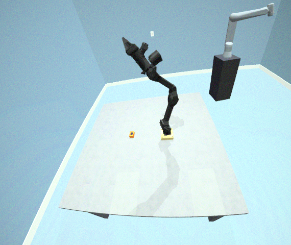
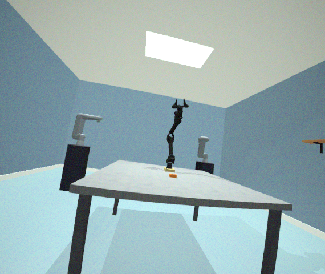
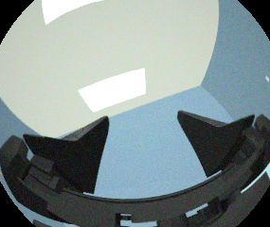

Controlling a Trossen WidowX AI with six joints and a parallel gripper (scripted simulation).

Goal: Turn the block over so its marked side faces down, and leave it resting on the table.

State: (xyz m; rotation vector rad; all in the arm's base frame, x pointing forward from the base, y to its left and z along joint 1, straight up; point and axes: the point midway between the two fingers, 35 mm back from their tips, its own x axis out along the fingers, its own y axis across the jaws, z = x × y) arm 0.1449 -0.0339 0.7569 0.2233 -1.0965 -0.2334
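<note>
My gripper tip is 800 mm above the block, 170 mm short of it and 40 mm to the left of it.
</note>
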